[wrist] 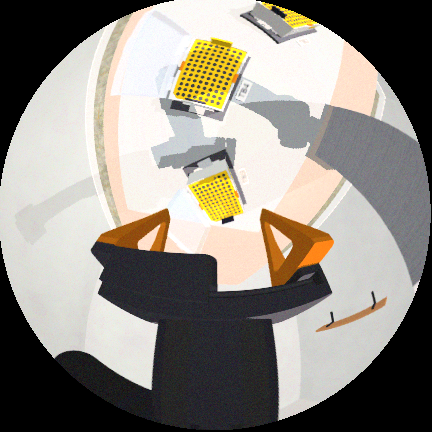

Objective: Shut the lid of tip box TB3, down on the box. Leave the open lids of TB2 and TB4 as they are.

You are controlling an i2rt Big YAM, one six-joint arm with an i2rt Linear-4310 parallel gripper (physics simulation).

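Places are measured from the arm's base along level axes (x ahead, y left, z up), in metres.
Pixels of known places: gripper, fingertip midpoint: (214, 213).
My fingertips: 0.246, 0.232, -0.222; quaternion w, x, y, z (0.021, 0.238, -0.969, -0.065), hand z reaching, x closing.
Ahead of a thing's pixels: the offset from my fingertips to its top centre, as dx, dy, dz. "spot": to the spot under its first point.
My gripper (214, 213) is open and empty, its two orange fingers wide apart. In the view, a tip box with a yellow perforated top @(-0.044, +0.066, -0.106) (216, 196) shows between and beyond the fingertips. Its label @(spot: -0.085, +0.012, -0.179) (243, 175) is too small to read, so I cannot tell whether it is TB3. A pale see-through panel, which looks like its open lid @(spot: +0.018, +0.096, -0.106) (183, 204), shows at its left side. Box TB4 @(+0.083, -0.141, -0.106) (210, 75) stands farther up the view, with its label (243, 90) at its right. Its clear lid @(spot: +0.156, -0.126, -0.076) (147, 57) is open, spread out to the left.
A third tip box (285, 22) is partly cut off at the top edge; its label is unreadable and its lid does not show clearly. A large grey ribbed cylindrical shape (372, 162) fills the right side. Arm shadows fall around the boxes. A brown strip with black pegs (352, 315) is at lower right.
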